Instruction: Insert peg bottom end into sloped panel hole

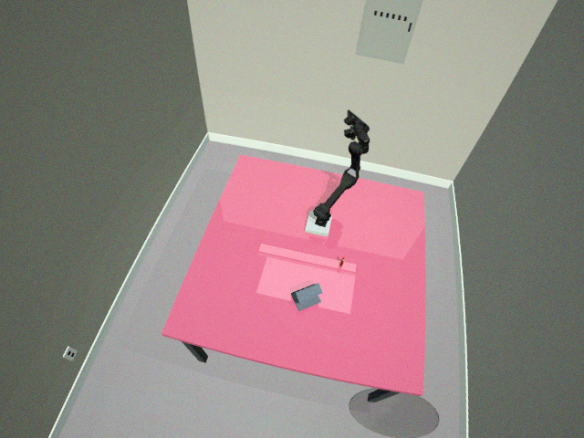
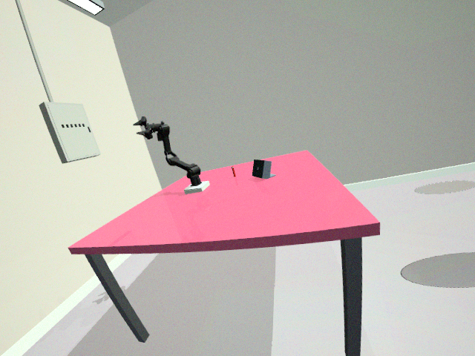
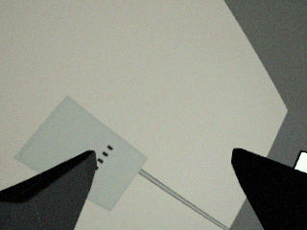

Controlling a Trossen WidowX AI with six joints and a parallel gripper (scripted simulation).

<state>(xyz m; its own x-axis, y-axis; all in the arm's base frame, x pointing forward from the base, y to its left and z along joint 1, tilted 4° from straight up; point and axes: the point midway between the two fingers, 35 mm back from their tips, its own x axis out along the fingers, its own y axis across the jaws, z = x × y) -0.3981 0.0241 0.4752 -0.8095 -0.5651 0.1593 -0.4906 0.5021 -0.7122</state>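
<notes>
Right now the peg is 62 cm ahead of my gripper tip, 48 cm below it and 19 cm to the left of it. Round my gripper tip: sloped panel 87 cm ahead, 48 cm below, 7 cm to the left.
</notes>
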